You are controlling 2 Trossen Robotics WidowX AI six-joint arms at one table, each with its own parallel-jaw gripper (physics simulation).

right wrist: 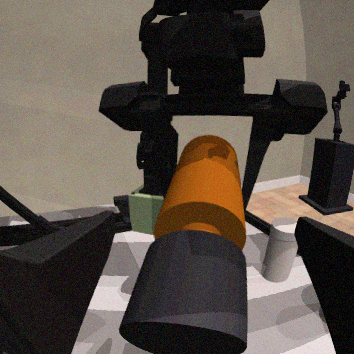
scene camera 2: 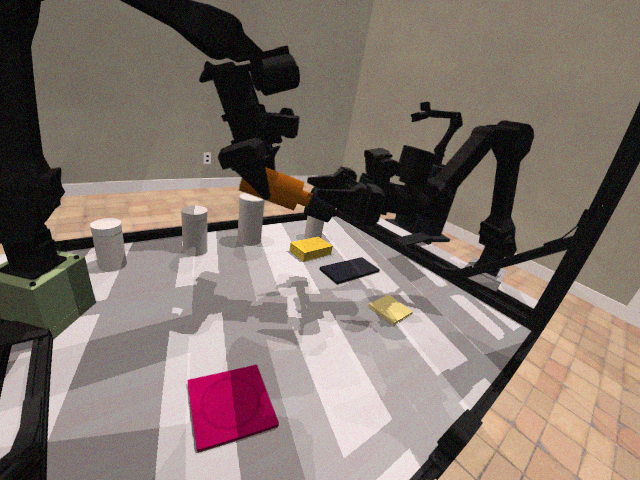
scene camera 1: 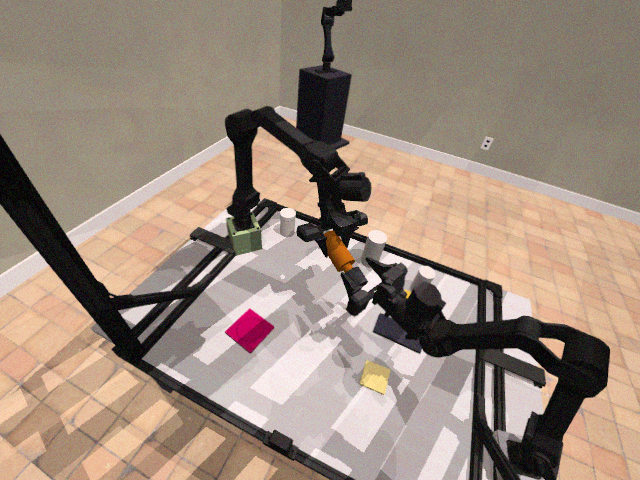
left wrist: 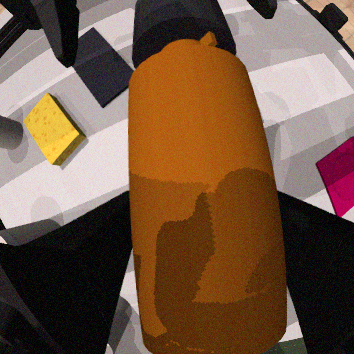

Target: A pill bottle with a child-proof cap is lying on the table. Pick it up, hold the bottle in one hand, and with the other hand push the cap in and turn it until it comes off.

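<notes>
The orange pill bottle (scene camera 1: 338, 252) (scene camera 2: 287, 190) (left wrist: 200, 125) (right wrist: 205, 182) is tilted above the table, neck end lower. My left gripper (scene camera 1: 334, 240) (left wrist: 200, 199) is shut on its body, with one finger on each side. The dark cap (scene camera 1: 354, 276) (scene camera 2: 320, 205) (left wrist: 182, 25) (right wrist: 192, 290) sits over the neck, and a bit of orange neck shows between body and cap. My right gripper (scene camera 1: 364, 284) (right wrist: 210, 225) is open, its fingers wide apart on either side of the cap. In the right wrist view neither finger visibly touches the cap.
Below lie a yellow sponge (scene camera 2: 310, 249) (left wrist: 52, 127), a dark flat slab (scene camera 1: 387, 329) (scene camera 2: 348, 270) (left wrist: 102, 67), a pale yellow pad (scene camera 1: 375, 377) (scene camera 2: 391, 308) and a magenta square (scene camera 1: 249, 330) (scene camera 2: 232, 408). Several white cylinders stand along the back edge. A green block (scene camera 1: 245, 240) (scene camera 2: 72, 294) is under the left arm's base.
</notes>
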